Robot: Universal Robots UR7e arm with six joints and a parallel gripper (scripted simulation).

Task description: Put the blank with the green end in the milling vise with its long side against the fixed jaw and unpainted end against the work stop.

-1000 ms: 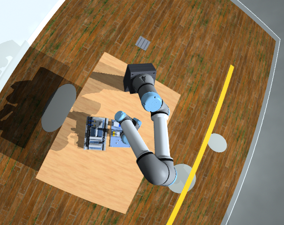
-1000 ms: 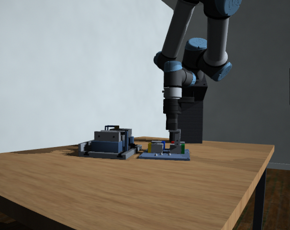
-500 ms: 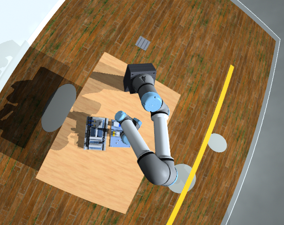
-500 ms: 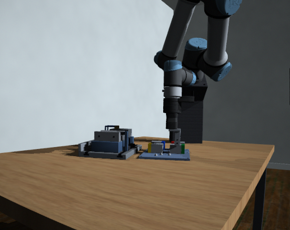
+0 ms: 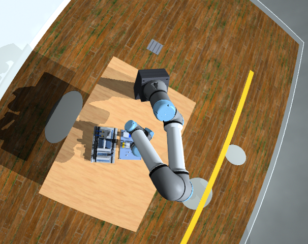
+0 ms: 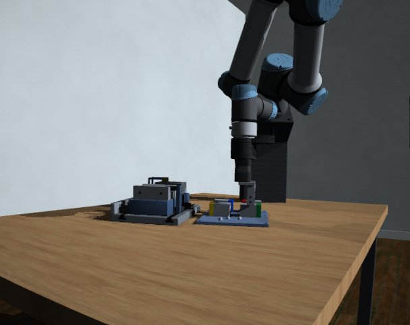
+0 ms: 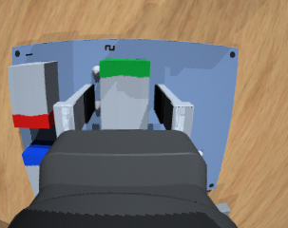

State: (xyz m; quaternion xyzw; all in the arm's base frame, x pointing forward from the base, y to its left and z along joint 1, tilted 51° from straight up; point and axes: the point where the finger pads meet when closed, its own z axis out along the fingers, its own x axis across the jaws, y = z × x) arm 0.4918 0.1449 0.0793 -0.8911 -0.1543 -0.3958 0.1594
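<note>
The green-ended blank lies 4 cm below my hand. The rest, counted from my hand: red-ended blank (8 cm behind, 5 cm to the right, 4 cm below); then blue plate (2 cm ahead, 4 cm to the right, 6 cm below); then yellow-ended blank (5 cm ahead, 8 cm to the right, 4 cm below).
</note>
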